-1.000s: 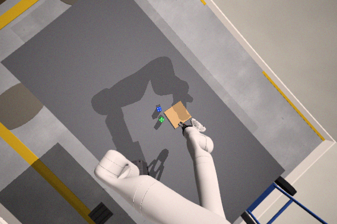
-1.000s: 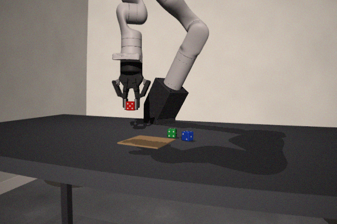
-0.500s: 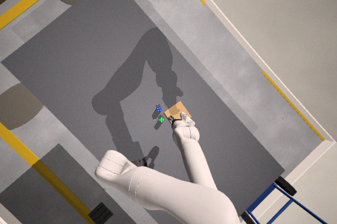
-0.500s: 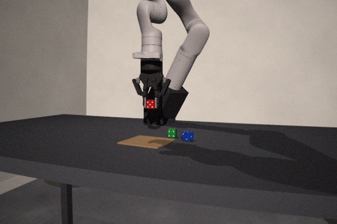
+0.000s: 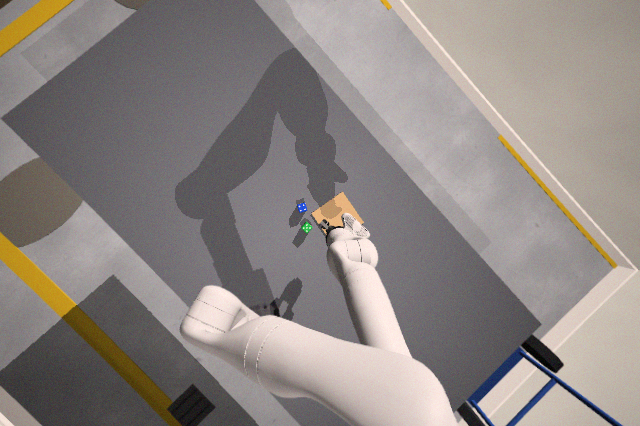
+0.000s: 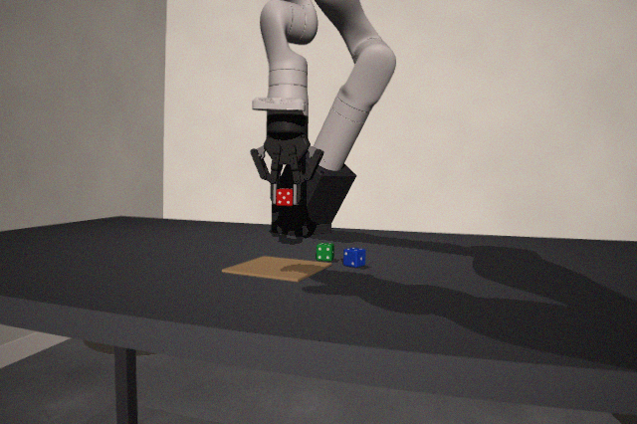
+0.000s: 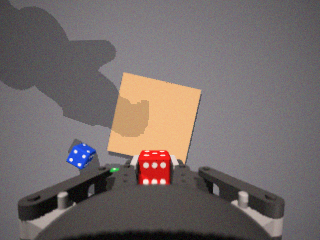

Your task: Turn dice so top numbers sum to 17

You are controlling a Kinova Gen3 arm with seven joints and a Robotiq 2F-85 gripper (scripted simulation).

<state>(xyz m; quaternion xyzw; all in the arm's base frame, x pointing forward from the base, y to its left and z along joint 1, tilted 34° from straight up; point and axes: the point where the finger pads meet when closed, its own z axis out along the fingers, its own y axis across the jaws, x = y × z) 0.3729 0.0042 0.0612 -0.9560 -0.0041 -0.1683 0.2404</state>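
Now: the tan mat 4 cm ahead of my hand, 1 cm to the left of it and 12 cm below it. Round my hand: red die right at my hand; green die 6 cm behind, 6 cm to the left, 11 cm below; blue die 3 cm behind, 12 cm to the left, 11 cm below.
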